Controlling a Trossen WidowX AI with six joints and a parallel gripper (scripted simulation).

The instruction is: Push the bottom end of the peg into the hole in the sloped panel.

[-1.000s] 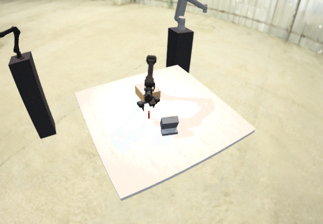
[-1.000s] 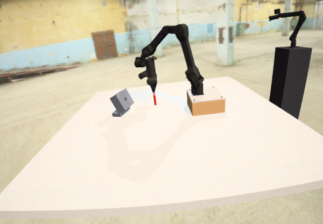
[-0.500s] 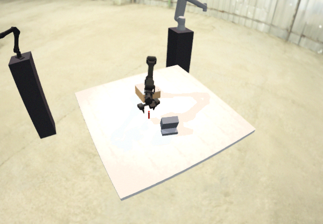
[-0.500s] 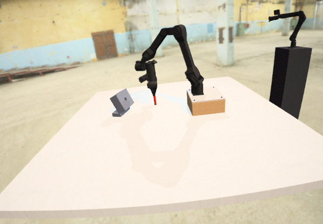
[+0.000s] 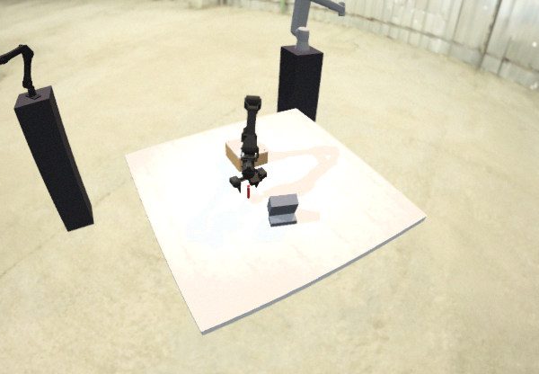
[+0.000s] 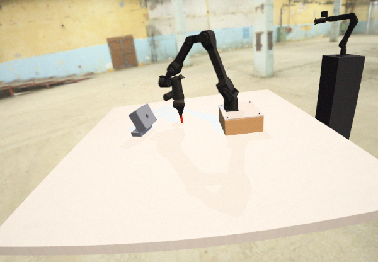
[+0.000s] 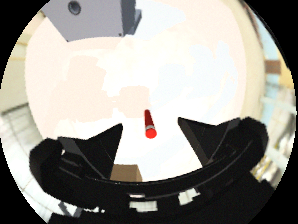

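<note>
My gripper tip is now right at the thin red peg. Round my gripper tip: grey sloped panel: 200 mm ahead, 90 mm to the left, 30 mm above.
</note>
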